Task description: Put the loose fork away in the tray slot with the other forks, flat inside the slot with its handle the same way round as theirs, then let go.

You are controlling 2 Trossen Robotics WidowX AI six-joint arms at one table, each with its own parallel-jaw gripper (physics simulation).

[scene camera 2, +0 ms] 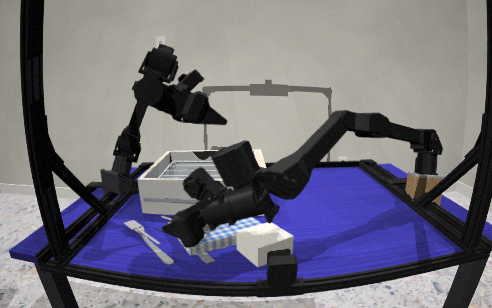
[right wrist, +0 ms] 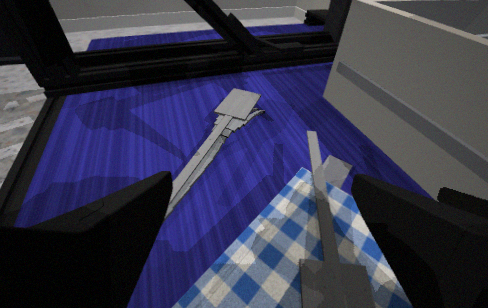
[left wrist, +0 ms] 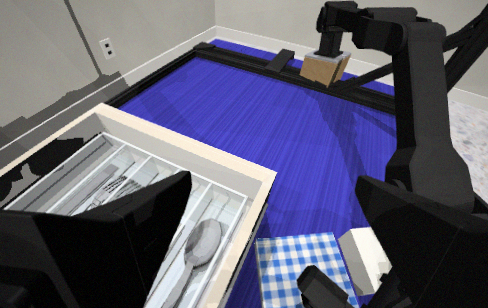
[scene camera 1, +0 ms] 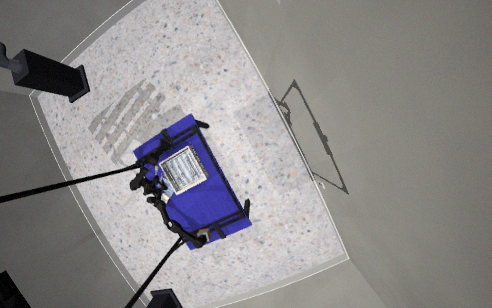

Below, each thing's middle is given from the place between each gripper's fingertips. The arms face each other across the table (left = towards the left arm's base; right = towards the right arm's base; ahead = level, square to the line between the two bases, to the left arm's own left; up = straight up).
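Labels:
With respect to the white cutlery tray (scene camera 1: 179,161), my left hand is 200 mm above it, 170 mm short of it and 90 mm to the right of it. The white block (scene camera 2: 257,243), counted from my left hand, is 210 mm below, 160 mm behind and 120 mm to the right.
My right hand, relative to the white block, is 30 mm above it, 20 mm past it and 190 mm to the left of it. The white cutlery tray, from my right hand, is 10 mm below, 310 mm ahead and 10 mm to the left. By its middle, the white block is nearer to my right hand than to my left hand.

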